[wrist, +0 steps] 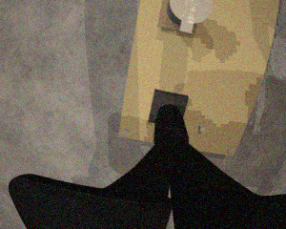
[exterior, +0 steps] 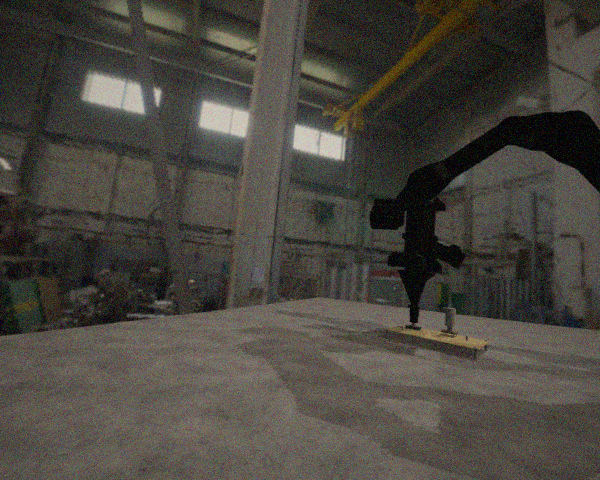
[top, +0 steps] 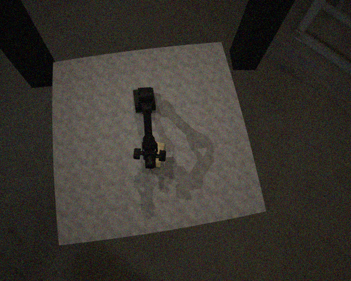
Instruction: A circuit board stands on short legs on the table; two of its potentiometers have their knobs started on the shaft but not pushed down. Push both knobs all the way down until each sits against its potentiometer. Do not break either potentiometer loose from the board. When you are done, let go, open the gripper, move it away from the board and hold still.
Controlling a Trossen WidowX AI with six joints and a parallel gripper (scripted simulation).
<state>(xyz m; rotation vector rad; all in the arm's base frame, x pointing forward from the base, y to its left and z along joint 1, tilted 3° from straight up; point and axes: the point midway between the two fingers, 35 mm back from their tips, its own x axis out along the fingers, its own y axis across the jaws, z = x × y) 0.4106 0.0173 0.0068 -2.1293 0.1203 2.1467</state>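
My gripper tip is now 10 mm above the dark knob. From my gripper tip the other things lie so: white knob 70 mm behind, 10 mm to the left, 10 mm below.
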